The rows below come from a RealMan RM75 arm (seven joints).
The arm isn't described. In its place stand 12 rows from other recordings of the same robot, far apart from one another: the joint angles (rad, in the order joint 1, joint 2, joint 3, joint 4, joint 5, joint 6, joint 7), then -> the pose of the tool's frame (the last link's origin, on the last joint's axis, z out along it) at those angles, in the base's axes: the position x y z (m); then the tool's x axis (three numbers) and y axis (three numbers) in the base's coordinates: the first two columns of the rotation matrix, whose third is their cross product.
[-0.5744 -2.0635 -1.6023 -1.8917 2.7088 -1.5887 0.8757] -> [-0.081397 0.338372 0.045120 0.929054 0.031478 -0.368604 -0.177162 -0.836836 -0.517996]
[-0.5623 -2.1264 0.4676 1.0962 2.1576 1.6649 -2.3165] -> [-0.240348 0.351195 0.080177 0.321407 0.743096 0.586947 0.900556 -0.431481 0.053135]
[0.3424 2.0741 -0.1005 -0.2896 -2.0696 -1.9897 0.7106] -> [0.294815 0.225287 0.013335 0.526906 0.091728 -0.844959 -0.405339 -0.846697 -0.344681]
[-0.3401 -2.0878 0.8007 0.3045 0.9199 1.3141 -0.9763] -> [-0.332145 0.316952 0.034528 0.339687 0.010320 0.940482 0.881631 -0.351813 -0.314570]
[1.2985 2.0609 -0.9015 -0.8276 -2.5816 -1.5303 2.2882] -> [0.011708 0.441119 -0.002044 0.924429 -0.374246 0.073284 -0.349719 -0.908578 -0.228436]
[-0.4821 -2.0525 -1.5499 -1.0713 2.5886 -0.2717 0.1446] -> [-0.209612 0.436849 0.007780 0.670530 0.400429 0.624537 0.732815 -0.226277 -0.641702]
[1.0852 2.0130 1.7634 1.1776 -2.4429 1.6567 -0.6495] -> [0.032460 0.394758 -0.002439 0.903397 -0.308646 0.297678 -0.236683 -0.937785 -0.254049]
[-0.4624 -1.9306 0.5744 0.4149 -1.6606 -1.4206 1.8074] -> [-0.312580 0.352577 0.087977 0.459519 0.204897 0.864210 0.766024 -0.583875 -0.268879]
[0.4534 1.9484 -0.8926 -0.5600 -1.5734 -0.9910 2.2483] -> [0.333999 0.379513 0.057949 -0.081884 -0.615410 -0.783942 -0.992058 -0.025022 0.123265]
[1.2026 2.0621 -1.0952 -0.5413 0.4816 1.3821 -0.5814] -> [0.117290 0.423642 -0.052005 0.651775 -0.714590 0.254068 -0.632501 -0.697010 -0.337817]
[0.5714 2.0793 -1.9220 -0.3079 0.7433 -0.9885 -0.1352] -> [0.275417 0.402395 0.009807 0.777294 0.145672 -0.612041 -0.615994 -0.021593 -0.787455]
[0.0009 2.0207 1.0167 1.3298 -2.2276 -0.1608 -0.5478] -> [0.221358 0.303463 -0.051072 0.731277 -0.258425 -0.631229 -0.680100 -0.346736 -0.645940]
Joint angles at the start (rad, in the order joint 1, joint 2, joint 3, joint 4, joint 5, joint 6, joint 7):
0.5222 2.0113 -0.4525 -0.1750 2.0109 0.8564 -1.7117
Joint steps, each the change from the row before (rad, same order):
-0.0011 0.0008 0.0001 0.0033 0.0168 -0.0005 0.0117
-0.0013 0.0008 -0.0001 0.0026 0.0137 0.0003 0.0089
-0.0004 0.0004 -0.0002 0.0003 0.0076 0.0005 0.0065
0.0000 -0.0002 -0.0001 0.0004 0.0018 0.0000 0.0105
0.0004 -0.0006 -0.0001 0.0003 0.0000 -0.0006 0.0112
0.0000 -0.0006 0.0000 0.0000 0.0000 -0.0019 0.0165
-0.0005 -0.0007 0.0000 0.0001 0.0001 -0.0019 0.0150
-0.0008 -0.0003 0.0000 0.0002 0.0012 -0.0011 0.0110
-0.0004 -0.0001 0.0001 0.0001 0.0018 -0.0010 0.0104
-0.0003 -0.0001 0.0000 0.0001 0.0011 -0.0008 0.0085
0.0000 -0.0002 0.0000 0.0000 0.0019 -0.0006 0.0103
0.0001 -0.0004 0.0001 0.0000 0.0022 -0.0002 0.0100
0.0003 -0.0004 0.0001 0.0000 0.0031 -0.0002 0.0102
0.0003 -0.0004 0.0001 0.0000 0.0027 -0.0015 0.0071
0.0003 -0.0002 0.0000 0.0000 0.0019 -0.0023 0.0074
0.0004 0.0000 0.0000 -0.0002 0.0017 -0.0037 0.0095
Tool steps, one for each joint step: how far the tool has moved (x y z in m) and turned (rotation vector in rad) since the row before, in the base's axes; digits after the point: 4 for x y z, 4 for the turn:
0.0009 -0.0007 0.0004 0.0120 0.0235 -0.0096
0.0008 -0.0007 0.0003 0.0098 0.0186 -0.0073
0.0002 -0.0001 0.0005 0.0063 0.0110 -0.0031
0.0001 0.0000 0.0002 0.0023 0.0114 -0.0022
0.0000 0.0002 0.0002 0.0011 0.0106 -0.0019
0.0004 0.0000 0.0002 0.0016 0.0155 -0.0043
0.0006 -0.0002 0.0003 0.0015 0.0140 -0.0046
0.0005 -0.0003 0.0002 0.0019 0.0112 -0.0039
0.0004 -0.0002 0.0002 0.0024 0.0111 -0.0035
0.0003 -0.0001 0.0001 0.0016 0.0088 -0.0027
0.0002 0.0000 0.0003 0.0026 0.0109 -0.0026
0.0001 0.0001 0.0004 0.0031 0.0107 -0.0022
0.0001 0.0002 0.0005 0.0039 0.0114 -0.0023
0.0002 0.0001 0.0004 0.0029 0.0080 -0.0029
0.0003 0.0001 0.0002 0.0019 0.0079 -0.0035
0.0004 0.0001 0.0001 0.0016 0.0097 -0.0048

